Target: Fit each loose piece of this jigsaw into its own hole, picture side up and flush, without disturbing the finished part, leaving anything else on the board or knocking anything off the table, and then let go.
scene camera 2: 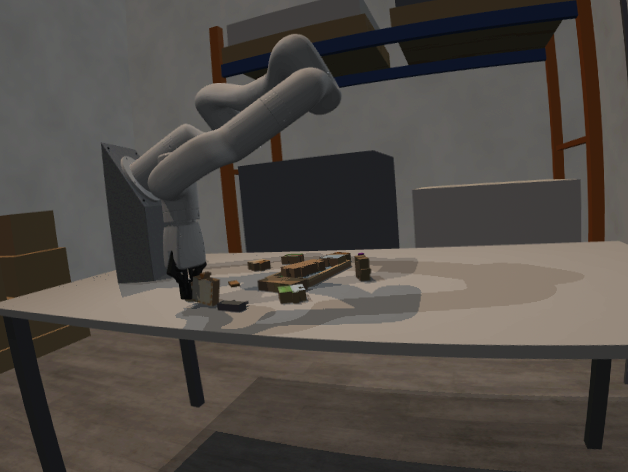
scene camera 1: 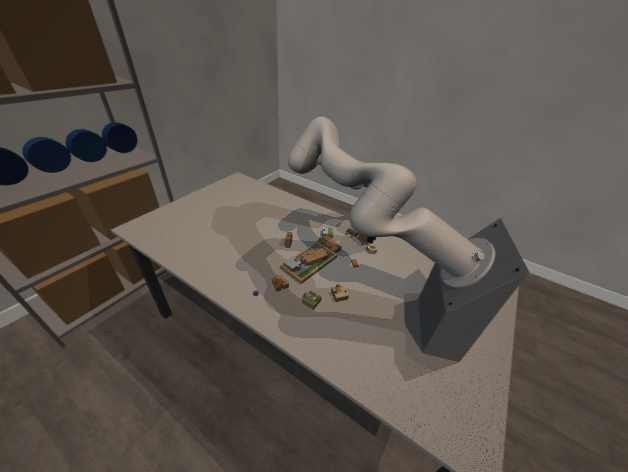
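The jigsaw board lies mid-table with part of its picture filled in. My gripper is down at the table near the arm's base, shut on a brown jigsaw piece that it holds upright at the table surface. In scene camera 1 the gripper is mostly hidden behind the forearm. Loose pieces lie around the board: a green-topped one, a brown one, another brown one, a small orange one, and an upright one.
A yellowish ring lies close by the gripper. A dark flat thing lies near the table edge. A small purple ball sits at the front. The grey arm base takes up the right end. A shelf rack stands left of the table.
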